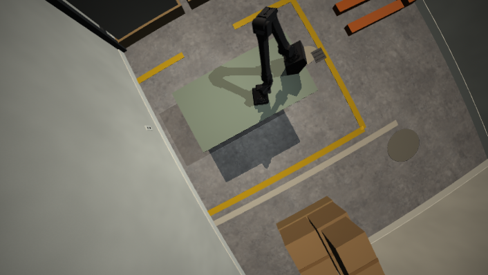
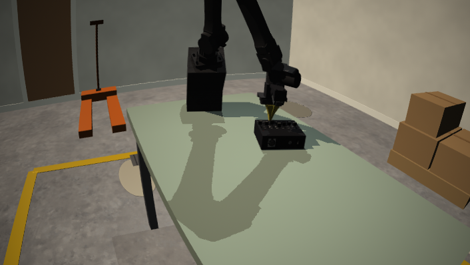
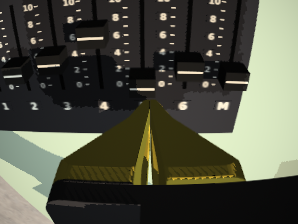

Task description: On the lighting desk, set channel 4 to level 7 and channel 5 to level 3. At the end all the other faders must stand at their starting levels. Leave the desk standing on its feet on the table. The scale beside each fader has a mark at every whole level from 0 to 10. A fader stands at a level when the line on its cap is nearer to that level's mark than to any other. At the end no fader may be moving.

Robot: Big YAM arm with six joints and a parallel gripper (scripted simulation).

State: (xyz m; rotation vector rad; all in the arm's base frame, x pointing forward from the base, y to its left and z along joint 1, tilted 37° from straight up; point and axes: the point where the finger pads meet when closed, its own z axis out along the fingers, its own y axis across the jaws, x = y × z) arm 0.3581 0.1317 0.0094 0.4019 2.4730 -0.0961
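Now: hand 2 cm short of the channel 5 fader cap. Also, from my hand: channel 4 fader cap (5 cm ahead, 1 cm to the left); master fader cap (5 cm to the right); channel 6 fader cap (2 cm ahead, 3 cm to the right).
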